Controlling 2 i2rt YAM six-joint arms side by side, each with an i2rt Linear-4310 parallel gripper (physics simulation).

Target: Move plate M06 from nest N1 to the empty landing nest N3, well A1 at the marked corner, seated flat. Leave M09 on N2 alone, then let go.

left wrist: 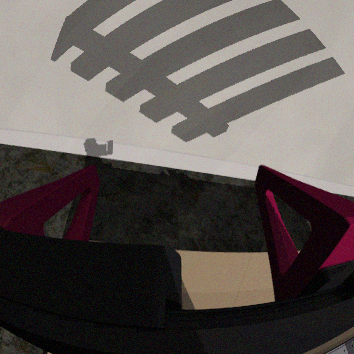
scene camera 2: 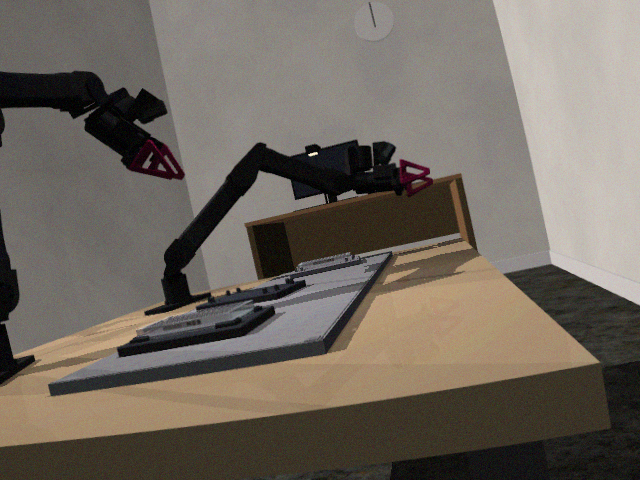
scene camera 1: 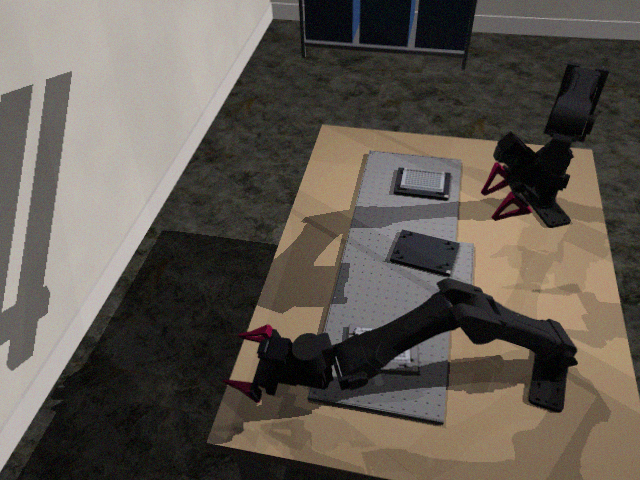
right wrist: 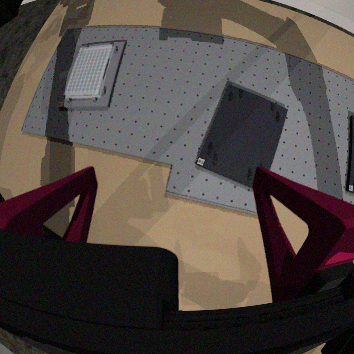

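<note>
The empty dark nest (scene camera 1: 424, 252) (scene camera 2: 253, 296) (right wrist: 244, 131) lies mid-board, with a small white mark at one corner in the right wrist view. One pale well plate (scene camera 1: 423, 179) (scene camera 2: 199, 319) sits in a dark nest (scene camera 1: 421, 195) at the board's far end in scene camera 1. Another plate (scene camera 1: 403, 357) (scene camera 2: 325, 261) (right wrist: 91, 72) sits in a greyer nest (right wrist: 116, 75), partly hidden by the left arm in scene camera 1. I cannot surely read the labels. My left gripper (scene camera 1: 233, 359) (scene camera 2: 430, 175) (left wrist: 176, 173) is open beyond the board. My right gripper (scene camera 1: 488, 205) (scene camera 2: 182, 177) (right wrist: 174, 175) is open and above the table beside the board.
The nests stand on a grey perforated board (scene camera 1: 408, 224) (scene camera 2: 305, 335) (right wrist: 165, 100) with a stepped edge, on a wooden table (scene camera 1: 330, 155) (scene camera 2: 439, 335) (right wrist: 215, 240). The left arm reaches across the board's near end in scene camera 1. A wall stands beyond the table's left side there.
</note>
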